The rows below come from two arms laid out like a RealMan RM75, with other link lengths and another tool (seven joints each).
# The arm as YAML. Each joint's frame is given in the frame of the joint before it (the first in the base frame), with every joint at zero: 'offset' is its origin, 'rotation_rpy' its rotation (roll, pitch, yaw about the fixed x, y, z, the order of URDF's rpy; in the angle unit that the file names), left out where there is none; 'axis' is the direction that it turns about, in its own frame. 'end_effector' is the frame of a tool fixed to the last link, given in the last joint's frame.
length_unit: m
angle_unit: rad
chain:
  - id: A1
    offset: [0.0, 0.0, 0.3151]
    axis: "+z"
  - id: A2
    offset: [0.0, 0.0, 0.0]
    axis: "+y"
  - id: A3
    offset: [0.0, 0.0, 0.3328]
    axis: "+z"
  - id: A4
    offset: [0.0, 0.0, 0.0]
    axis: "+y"
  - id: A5
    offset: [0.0, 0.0, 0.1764]
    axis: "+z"
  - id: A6
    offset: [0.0, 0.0, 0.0]
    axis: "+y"
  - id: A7
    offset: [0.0, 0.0, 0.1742]
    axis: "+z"
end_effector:
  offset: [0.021, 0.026, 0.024]
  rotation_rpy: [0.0, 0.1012, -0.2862]
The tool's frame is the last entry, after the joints.
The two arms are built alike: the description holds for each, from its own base.
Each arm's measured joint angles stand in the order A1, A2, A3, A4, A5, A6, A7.
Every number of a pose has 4 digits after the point.
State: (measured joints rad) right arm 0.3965 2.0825 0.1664 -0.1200 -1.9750 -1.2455 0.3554; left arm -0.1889 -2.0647 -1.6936 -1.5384 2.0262 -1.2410 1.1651
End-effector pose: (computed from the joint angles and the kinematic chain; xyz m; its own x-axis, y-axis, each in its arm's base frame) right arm 0.3927 0.3451 -0.0136 0.9456 -0.0761 -0.3163 -0.3216 -0.3659 -0.8733; left arm -0.2253 0.2924 -0.0120 0.8024 0.4552 0.3860 0.5734 -0.7673 -0.2871
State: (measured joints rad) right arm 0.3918 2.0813 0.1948 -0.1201 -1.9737 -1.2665 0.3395; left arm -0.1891 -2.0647 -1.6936 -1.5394 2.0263 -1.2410 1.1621
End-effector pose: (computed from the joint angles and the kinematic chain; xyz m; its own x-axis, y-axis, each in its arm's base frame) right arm 0.3929 0.3456 -0.0075 0.9455 -0.0612 -0.3197 -0.3209 -0.3390 -0.8843; left arm -0.2250 0.2926 -0.0119 0.8012 0.4564 0.3870 0.5750 -0.7663 -0.2867
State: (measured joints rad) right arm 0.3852 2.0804 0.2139 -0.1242 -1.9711 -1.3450 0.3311; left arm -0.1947 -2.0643 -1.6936 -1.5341 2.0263 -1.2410 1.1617
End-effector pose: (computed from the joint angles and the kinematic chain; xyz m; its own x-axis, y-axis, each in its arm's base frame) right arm 0.3830 0.3444 0.0017 0.9405 0.0053 -0.3398 -0.3204 -0.3194 -0.8918; left arm -0.2245 0.2937 -0.0124 0.8015 0.4569 0.3858 0.5745 -0.7673 -0.2848
